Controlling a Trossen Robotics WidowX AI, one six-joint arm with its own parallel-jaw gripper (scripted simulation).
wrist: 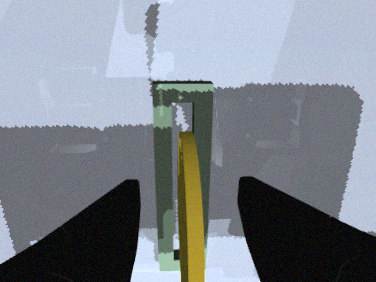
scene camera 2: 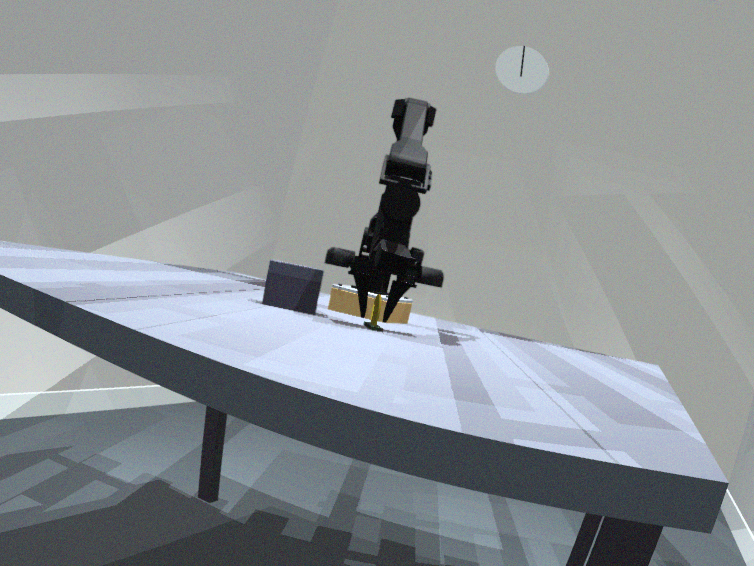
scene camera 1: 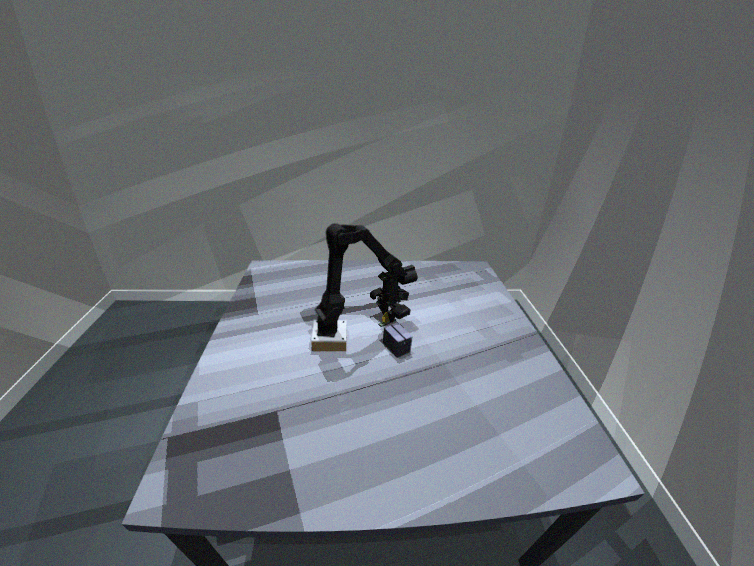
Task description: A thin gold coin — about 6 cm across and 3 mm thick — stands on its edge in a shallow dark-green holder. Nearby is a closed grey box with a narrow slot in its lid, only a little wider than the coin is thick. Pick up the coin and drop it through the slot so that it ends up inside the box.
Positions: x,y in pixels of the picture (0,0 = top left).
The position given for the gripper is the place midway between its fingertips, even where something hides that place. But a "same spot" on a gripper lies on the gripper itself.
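You'd find the gripper in the wrist view (pixel 189 190). Scene camera 2 and scene camera 1 both show the gripper too, and on the gripper (scene camera 1: pixel 383 307) and (scene camera 2: pixel 391 290) are the same spot.
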